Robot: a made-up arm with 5 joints.
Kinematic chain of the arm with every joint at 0, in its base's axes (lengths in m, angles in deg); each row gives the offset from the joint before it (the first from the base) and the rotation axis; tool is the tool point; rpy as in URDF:
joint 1: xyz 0 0 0.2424 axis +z
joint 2: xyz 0 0 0 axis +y
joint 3: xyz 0.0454 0 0.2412 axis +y
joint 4: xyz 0.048 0 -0.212 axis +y
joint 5: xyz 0.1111 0 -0.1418 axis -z
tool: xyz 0 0 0 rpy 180 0 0
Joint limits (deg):
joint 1: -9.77..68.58
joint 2: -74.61..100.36
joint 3: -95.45..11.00
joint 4: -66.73..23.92
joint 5: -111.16..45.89
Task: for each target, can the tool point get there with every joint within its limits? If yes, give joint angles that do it. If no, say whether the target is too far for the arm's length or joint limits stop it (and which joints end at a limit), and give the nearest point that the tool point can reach.
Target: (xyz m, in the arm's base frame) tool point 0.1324 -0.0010 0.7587
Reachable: yes | joints -0.44 -38.80 -78.20 1.81 -26.13
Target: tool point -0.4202 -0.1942 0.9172
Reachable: no: too far | nearest point -0.2973 -0.1374 0.7198 | short by 0.239 m
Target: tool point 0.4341 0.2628 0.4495
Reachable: yes | joints 31.19 21.11 -81.85 -10.69 12.06
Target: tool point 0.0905 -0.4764 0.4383
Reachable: no: joint limits stop it (at a limit: joint 1, joint 2, joint 3, joint 4) | nearest point -0.1500 -0.3823 0.5520 | short by 0.282 m
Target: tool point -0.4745 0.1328 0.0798
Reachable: no: joint limits stop it (at a limit: joint 1, joint 2, joint 4) | nearest point -0.1638 0.0282 0.1134 | short by 0.330 m
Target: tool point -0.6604 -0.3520 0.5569
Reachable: no: too far | nearest point -0.3630 -0.1935 0.5637 | short by 0.337 m
